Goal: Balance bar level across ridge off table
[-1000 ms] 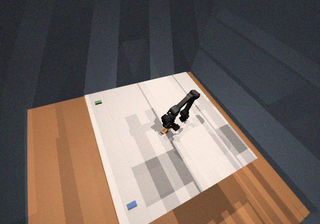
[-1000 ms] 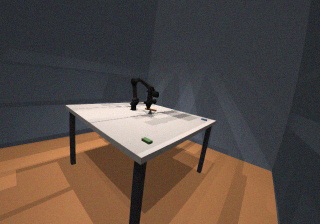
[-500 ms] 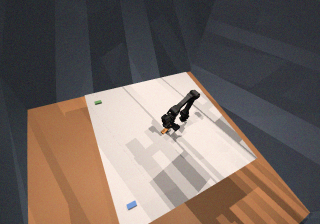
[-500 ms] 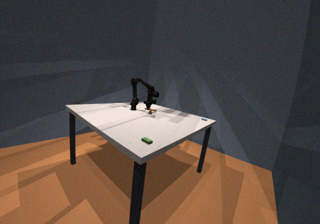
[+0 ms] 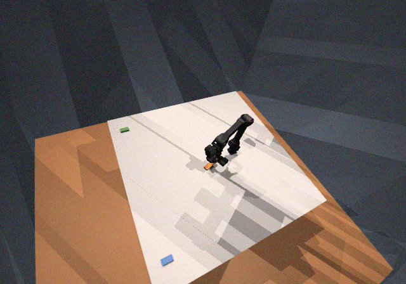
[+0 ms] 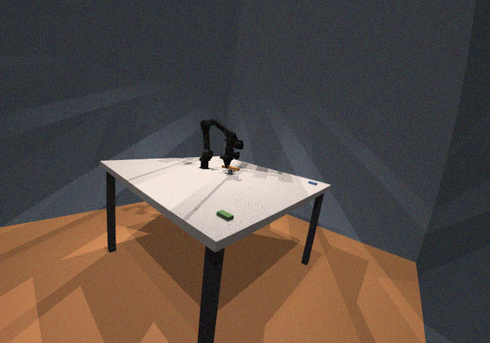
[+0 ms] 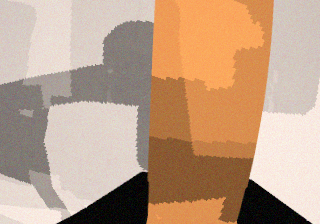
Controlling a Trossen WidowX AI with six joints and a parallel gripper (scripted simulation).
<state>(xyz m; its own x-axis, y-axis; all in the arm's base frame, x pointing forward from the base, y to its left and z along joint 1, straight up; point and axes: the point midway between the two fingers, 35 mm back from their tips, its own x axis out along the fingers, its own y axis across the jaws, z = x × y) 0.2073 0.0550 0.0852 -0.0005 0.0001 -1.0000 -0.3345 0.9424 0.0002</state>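
My gripper tip is 30 mm short of the orange bar and 10 mm to the right of it. The rest, counted from my gripper tip: blue block: 530 mm ahead, 440 mm to the left, 40 mm below; then green block: 530 mm ahead, 560 mm to the right, 40 mm below.
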